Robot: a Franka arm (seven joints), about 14 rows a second.
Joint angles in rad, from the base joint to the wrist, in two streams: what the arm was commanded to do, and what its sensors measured. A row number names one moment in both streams.
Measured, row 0:
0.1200 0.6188 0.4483 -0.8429 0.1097 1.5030 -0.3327
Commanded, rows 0 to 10:
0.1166 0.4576 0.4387 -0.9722 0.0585 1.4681 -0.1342
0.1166 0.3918 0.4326 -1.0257 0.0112 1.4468 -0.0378
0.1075 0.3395 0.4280 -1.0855 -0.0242 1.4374 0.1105
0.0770 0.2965 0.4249 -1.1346 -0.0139 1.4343 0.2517
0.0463 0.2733 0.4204 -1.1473 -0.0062 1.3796 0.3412
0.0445 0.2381 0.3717 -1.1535 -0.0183 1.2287 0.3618
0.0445 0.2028 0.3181 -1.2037 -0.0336 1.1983 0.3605
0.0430 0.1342 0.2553 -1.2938 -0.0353 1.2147 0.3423
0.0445 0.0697 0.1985 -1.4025 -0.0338 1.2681 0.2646
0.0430 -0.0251 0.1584 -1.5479 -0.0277 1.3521 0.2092
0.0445 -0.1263 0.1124 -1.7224 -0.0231 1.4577 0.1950
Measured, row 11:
0.0380 0.1142 0.1829 -1.3476 -0.0159 1.2859 0.2420
